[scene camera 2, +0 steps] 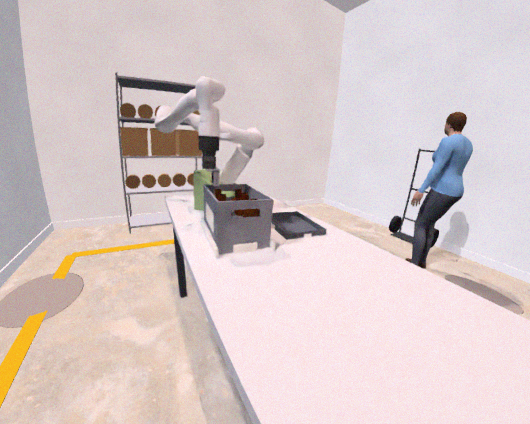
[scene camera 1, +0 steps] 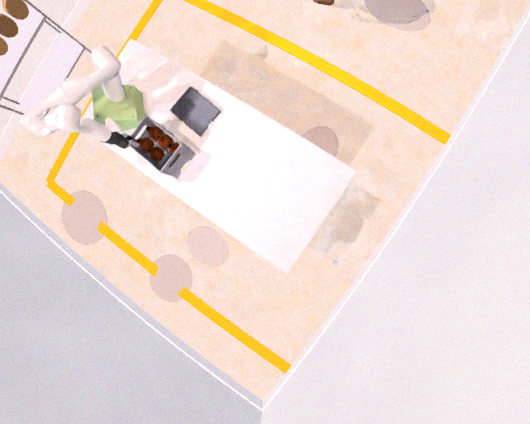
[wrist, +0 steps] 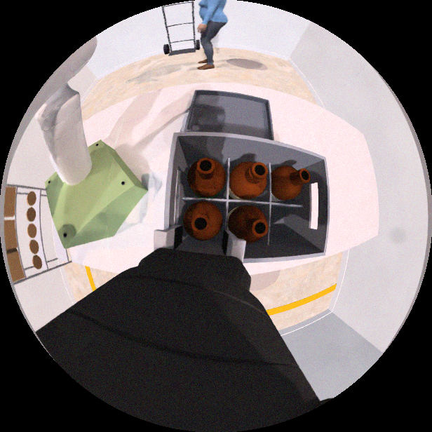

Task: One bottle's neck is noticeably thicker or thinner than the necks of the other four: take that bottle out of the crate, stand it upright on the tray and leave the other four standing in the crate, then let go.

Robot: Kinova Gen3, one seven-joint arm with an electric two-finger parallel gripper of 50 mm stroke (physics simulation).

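Places are measured from the arm's base along level axes (x ahead, y left, z up), in millimetres.
Pixels of known places: gripper, fingertip midpoint: point(scene camera 2: 215, 184) point(scene camera 1: 134, 142); arm's base, origin of the base link: point(scene camera 2: 225, 181) point(scene camera 1: 115, 94).
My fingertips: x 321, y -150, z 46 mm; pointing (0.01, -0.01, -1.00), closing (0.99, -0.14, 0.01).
Note:
Ahead of a thing's pixels: the offset from my fingertips to its top centre. "*": to the spot under its first point. Level surfaces: height alone.
The grey crate {88 mm ahead, 48 mm left, 9 mm down} point(scene camera 1: 176, 169) point(scene camera 2: 242, 231) point(wrist: 326, 200) holds five brown bottles in a six-compartment divider; the near-right compartment in the wrist view is empty. In that view the far row has a left bottle point(wrist: 206, 180), a middle bottle point(wrist: 247, 182) and a right bottle point(wrist: 287, 184); the near row has a left bottle point(wrist: 202, 217) and a middle bottle point(wrist: 245, 220). I cannot tell surely which neck differs. The dark tray {* 87 mm ahead, 335 mm left, 179 mm down} point(scene camera 1: 196, 111) point(scene camera 2: 298, 224) point(wrist: 230, 112) is empty beside the crate. My gripper point(scene camera 1: 134, 140) point(scene camera 2: 214, 180) point(wrist: 202, 236) is open and empty, above the crate's edge by the near-left bottle.
The green arm base point(scene camera 1: 118, 107) point(scene camera 2: 200, 192) point(wrist: 95, 195) stands beside the crate on the white table {184 mm down} point(scene camera 1: 260, 185) point(scene camera 2: 350, 320) point(wrist: 352, 200). A person point(scene camera 2: 450, 165) point(wrist: 212, 30) and a hand truck point(scene camera 2: 414, 190) point(wrist: 181, 51) are beyond the table. Shelving point(scene camera 2: 120, 125) stands behind the arm.

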